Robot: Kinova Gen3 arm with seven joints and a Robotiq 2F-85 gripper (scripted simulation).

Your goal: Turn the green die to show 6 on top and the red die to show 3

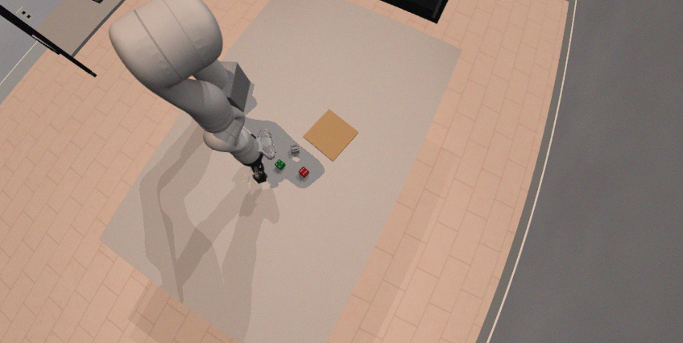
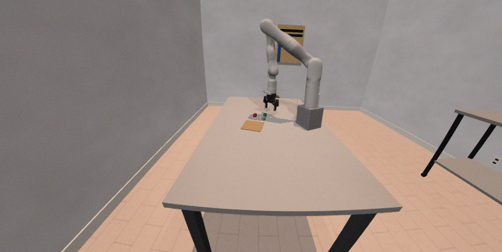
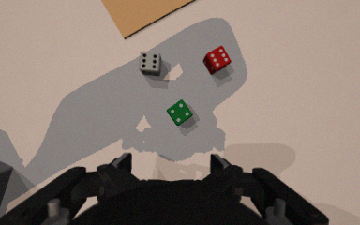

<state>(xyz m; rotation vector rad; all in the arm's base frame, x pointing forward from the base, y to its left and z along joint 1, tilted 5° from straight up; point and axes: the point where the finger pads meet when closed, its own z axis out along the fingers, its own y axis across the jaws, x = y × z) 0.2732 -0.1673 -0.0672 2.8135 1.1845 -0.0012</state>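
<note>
My gripper is now 40 mm short of the green die, 40 mm above it and 30 mm to the right of it. Also, from my hand: white die (100 mm to the left, 60 mm ahead, 40 mm below); then red die (130 mm ahead, 50 mm to the left, 40 mm below); then tan mat (210 mm to the left, 140 mm ahead, 50 mm below).
</note>
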